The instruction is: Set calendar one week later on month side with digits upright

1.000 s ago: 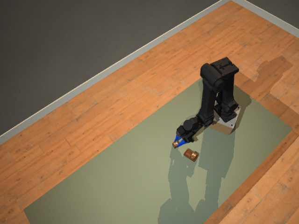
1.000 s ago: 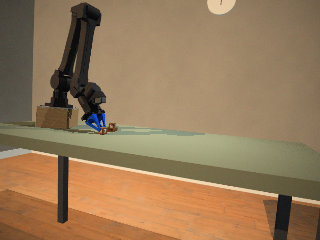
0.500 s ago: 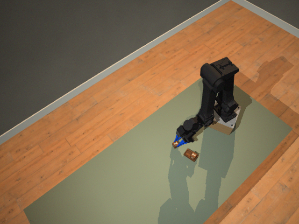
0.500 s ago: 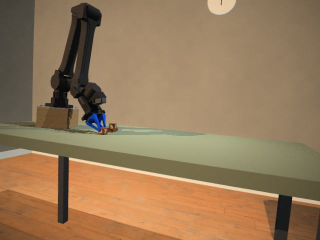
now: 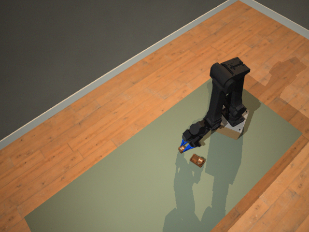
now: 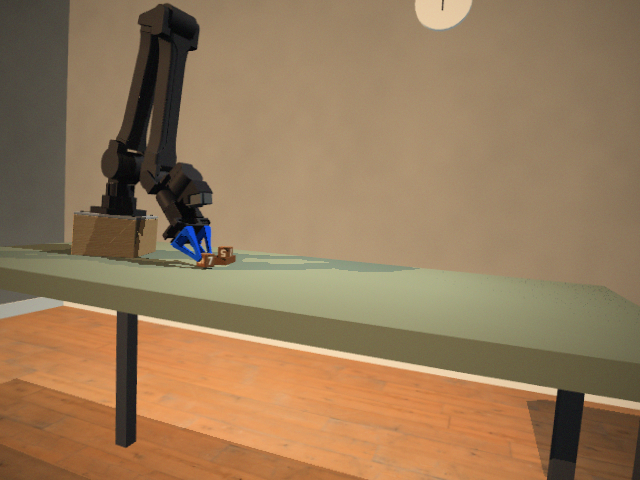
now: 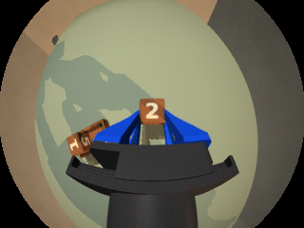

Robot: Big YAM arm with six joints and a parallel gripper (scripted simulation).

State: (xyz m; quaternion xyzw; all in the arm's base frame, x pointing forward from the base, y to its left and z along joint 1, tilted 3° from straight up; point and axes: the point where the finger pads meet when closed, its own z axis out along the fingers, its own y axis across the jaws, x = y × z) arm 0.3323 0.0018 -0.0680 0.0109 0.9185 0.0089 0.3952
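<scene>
Right now my hand is 3 cm past the brown tray, 10 cm to the right of it and 2 cm above it. Also, from my hand: brown digit cube: 1 cm ahead, 1 cm below.
</scene>
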